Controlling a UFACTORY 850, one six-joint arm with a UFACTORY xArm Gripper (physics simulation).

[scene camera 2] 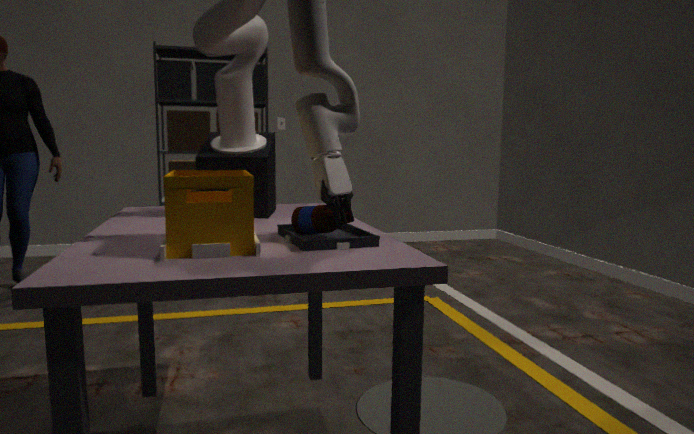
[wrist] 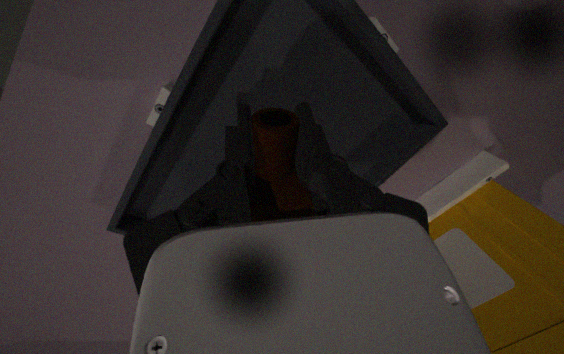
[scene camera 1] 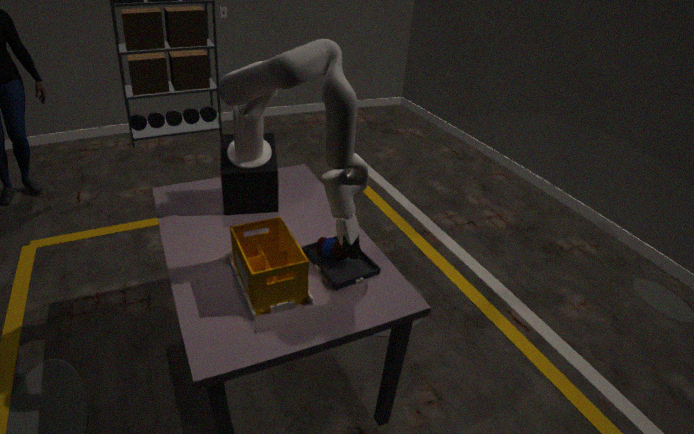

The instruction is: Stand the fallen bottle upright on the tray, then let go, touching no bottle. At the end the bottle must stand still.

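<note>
The fallen bottle [scene camera 1: 327, 247] [scene camera 2: 307, 219] [wrist: 275, 145], dark red-brown with a blue band, lies on its side over the dark tray [scene camera 1: 358, 271] [scene camera 2: 358, 241] [wrist: 325, 55]. Its thick end points toward the crate side, and its neck end looks slightly higher in scene camera 2. My gripper [scene camera 1: 352, 251] [scene camera 2: 342, 221] [wrist: 271, 122] reaches down over the tray, tilted, with its dark fingers shut on the bottle's neck, one on each side. The orange-brown mouth shows between the fingertips in the wrist view. Whether the thick end touches the tray floor is hard to tell in the dim light.
A yellow crate [scene camera 1: 280, 292] [scene camera 2: 209, 225] [wrist: 520, 240] with inner dividers stands beside the tray on the pink table [scene camera 1: 307, 332] [scene camera 2: 286, 266] [wrist: 65, 165]. The black base block [scene camera 1: 250, 189] [scene camera 2: 263, 179] stands behind. A person [scene camera 1: 11, 92] [scene camera 2: 20, 122] is at the far left.
</note>
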